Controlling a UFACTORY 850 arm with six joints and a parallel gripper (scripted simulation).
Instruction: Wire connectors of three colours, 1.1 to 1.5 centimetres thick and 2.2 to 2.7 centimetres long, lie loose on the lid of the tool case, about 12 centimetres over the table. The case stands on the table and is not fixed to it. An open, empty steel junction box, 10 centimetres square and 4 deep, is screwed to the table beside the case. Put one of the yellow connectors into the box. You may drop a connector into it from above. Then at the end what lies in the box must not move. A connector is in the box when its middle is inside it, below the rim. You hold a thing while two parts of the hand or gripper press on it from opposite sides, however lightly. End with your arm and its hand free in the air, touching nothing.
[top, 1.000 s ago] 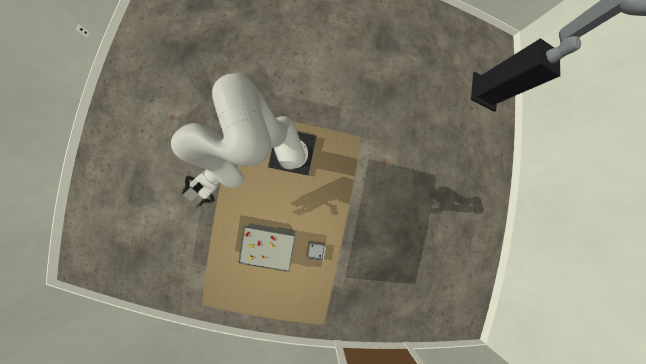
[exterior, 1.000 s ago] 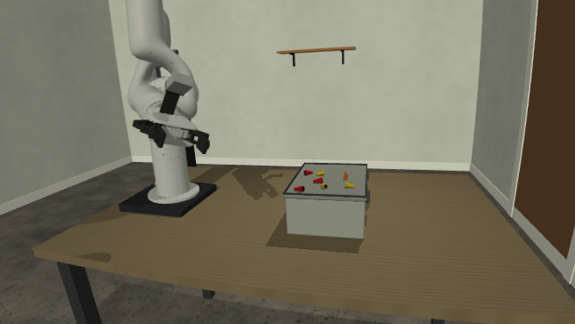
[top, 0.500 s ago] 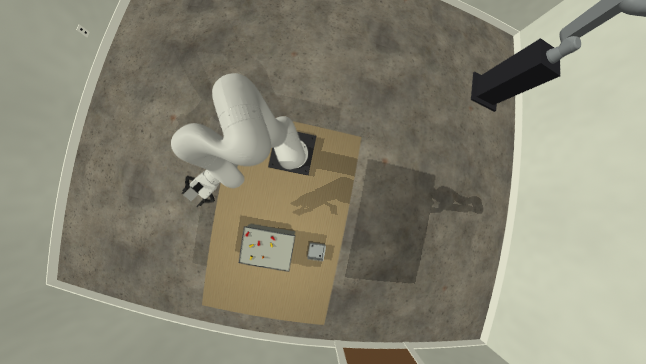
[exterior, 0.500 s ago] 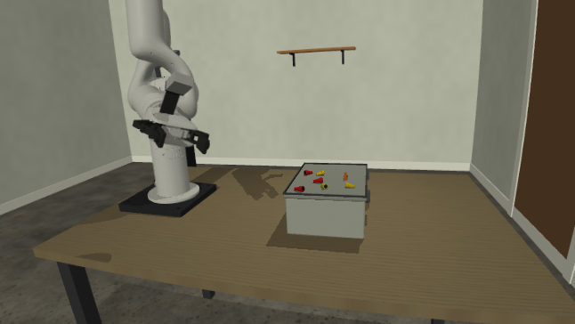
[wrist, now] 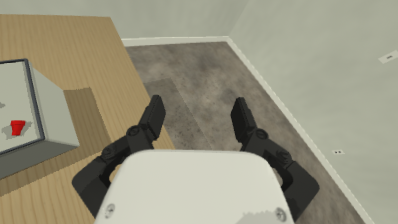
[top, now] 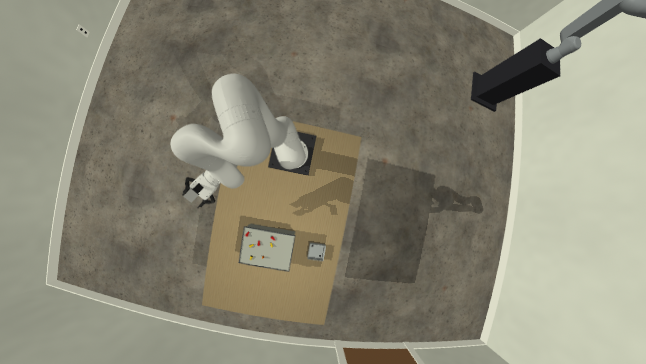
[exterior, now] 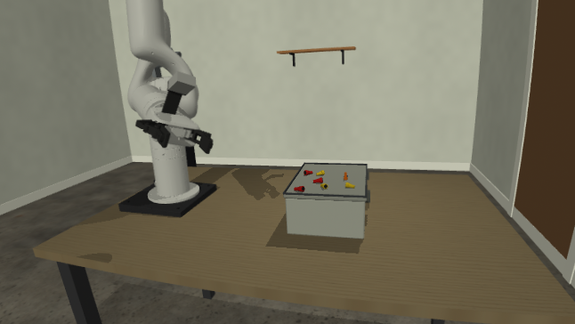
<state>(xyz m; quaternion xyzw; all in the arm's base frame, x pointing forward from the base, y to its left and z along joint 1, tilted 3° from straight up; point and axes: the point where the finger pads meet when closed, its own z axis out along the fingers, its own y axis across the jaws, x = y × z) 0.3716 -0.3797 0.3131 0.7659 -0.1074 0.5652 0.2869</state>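
The orange connector is 250 mm ahead of my hand, 380 mm to the left of it and 180 mm below it. From my hand the other things lie so: grey tool case (210 mm ahead, 390 mm to the left, 220 mm below).
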